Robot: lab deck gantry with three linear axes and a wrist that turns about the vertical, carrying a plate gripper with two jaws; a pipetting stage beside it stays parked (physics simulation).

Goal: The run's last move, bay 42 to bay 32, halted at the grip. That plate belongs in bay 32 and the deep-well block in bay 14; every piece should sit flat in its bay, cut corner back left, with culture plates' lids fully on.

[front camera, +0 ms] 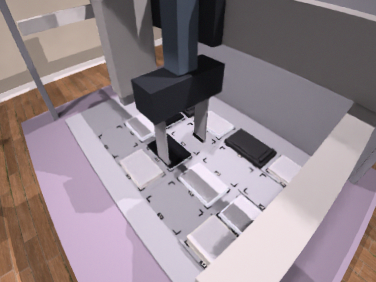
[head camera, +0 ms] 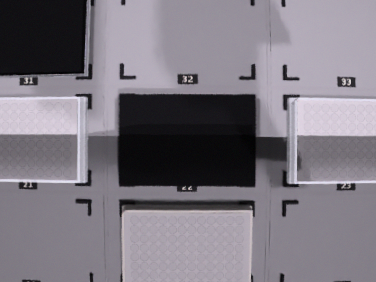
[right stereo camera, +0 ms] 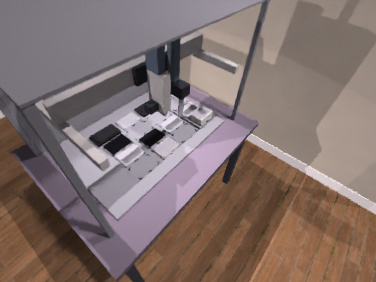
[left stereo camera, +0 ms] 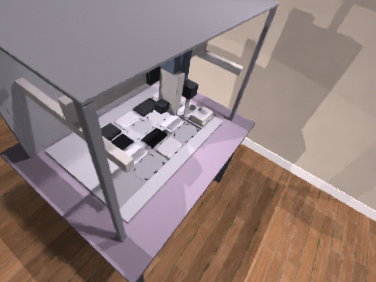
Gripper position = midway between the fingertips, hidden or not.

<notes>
In view: the gripper [front camera: 182, 148], a black plate [head camera: 164, 139] and a bay 32 [head camera: 155, 48].
The bay 32 is seen too in the front camera view [front camera: 184, 133].
</notes>
